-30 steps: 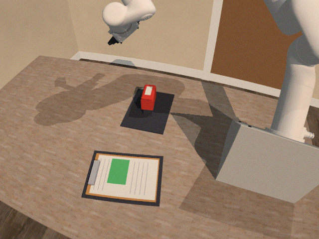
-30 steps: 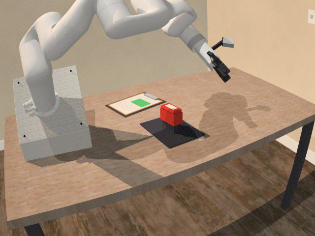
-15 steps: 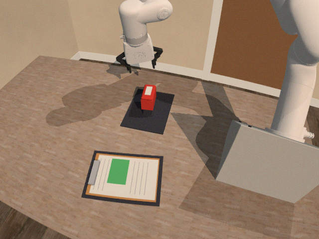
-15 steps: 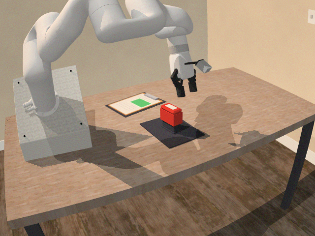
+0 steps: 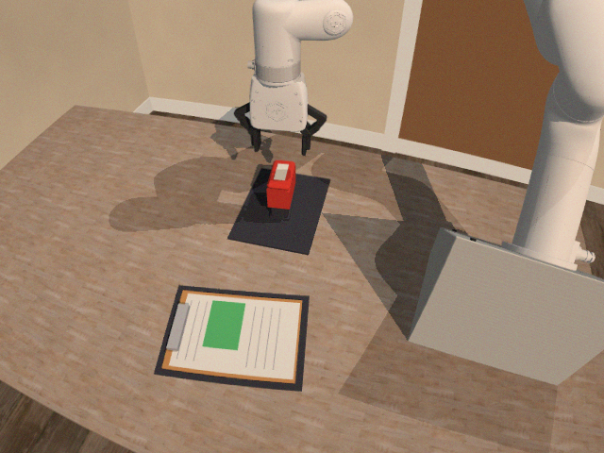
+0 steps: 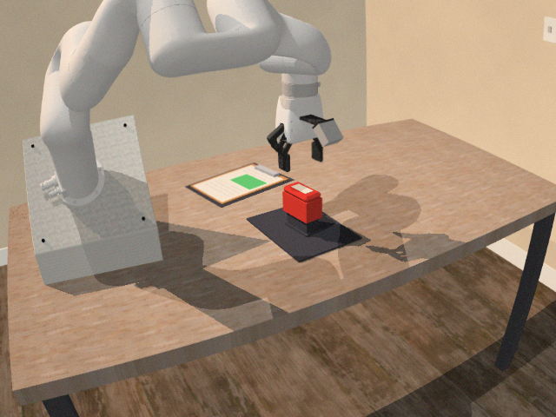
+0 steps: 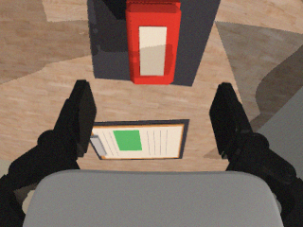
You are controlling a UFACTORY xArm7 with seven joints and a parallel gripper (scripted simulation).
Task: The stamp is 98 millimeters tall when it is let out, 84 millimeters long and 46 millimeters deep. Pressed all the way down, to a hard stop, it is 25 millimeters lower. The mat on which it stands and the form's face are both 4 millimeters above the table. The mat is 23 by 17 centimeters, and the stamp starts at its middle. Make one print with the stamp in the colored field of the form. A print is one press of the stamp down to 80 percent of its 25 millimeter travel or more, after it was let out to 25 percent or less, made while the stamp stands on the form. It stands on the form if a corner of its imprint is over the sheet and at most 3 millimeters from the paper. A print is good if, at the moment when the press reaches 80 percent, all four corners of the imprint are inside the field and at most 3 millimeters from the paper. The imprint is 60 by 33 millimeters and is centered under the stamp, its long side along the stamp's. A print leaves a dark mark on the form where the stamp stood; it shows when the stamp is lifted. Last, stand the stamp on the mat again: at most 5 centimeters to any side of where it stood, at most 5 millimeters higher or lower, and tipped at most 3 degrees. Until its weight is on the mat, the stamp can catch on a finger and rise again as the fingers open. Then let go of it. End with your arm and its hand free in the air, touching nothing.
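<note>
Now: the red stamp 12 cm below my hand. The rest, counted from my hand: form: 2 cm ahead, 32 cm to the left, 16 cm below; mat: 17 cm below.
</note>
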